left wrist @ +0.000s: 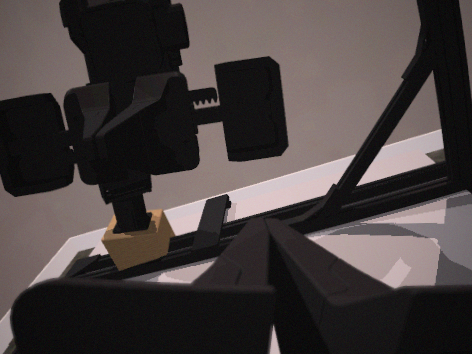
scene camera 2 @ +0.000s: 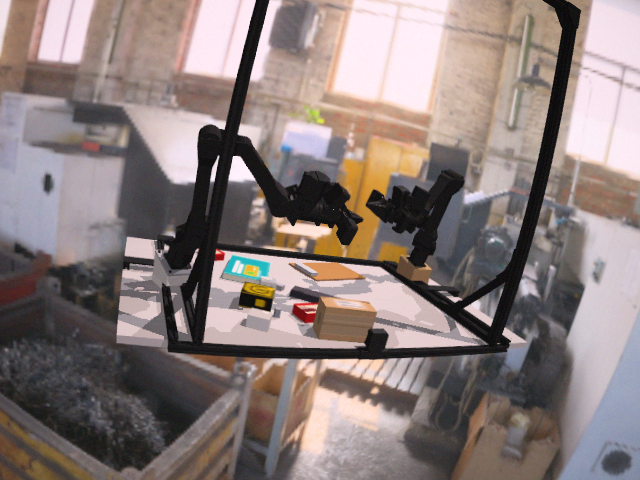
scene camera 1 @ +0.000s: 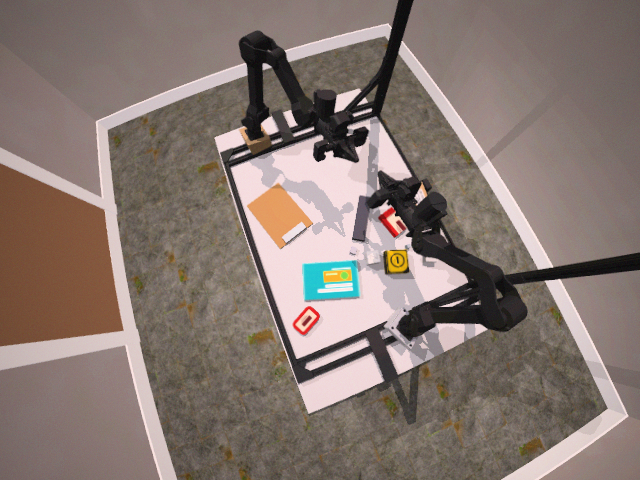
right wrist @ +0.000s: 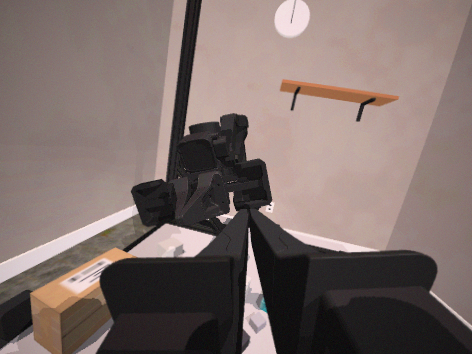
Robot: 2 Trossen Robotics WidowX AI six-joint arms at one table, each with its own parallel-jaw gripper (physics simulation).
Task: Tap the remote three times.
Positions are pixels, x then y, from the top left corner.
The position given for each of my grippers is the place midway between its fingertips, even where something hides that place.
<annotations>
My left gripper (scene camera 2: 362, 219) is shut and holds nothing. My right gripper (scene camera 1: 357, 161) is shut and holds nothing. A clipboard (scene camera 1: 277, 212) rests on the table.
</annotations>
